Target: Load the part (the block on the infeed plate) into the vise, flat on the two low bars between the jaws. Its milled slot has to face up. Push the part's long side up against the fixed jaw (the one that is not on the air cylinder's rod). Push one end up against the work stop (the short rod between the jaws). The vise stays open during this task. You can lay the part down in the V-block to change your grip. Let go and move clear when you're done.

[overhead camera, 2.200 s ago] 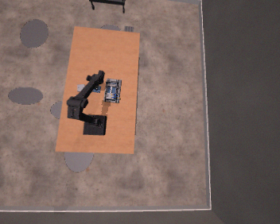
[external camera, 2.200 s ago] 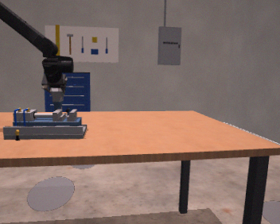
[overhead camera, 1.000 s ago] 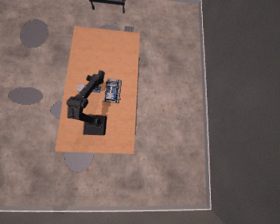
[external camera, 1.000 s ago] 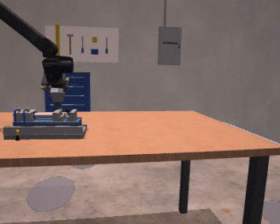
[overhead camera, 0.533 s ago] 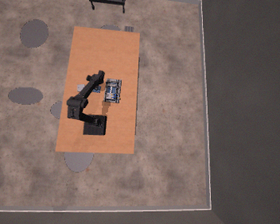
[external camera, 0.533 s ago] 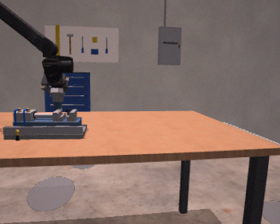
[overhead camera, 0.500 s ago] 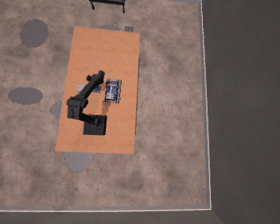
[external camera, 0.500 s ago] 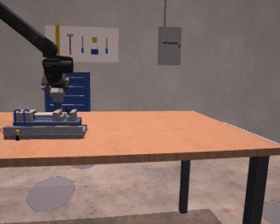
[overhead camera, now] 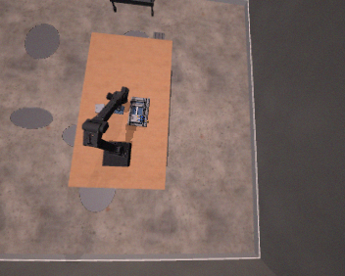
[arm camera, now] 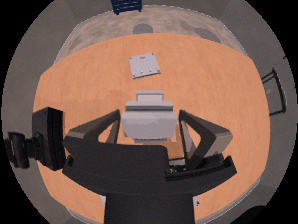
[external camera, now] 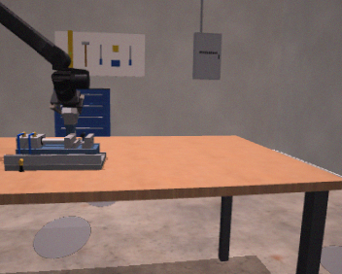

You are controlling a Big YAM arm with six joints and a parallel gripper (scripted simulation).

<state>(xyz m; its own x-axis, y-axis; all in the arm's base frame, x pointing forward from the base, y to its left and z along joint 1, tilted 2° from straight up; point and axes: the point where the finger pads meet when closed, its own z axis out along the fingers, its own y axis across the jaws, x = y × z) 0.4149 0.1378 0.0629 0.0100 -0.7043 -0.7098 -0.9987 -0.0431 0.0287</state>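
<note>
Right now the grey part is right at my hand. The rest, counted from my hand: vise: 190 mm to the right, 120 mm below, 20 mm ahead.
</note>
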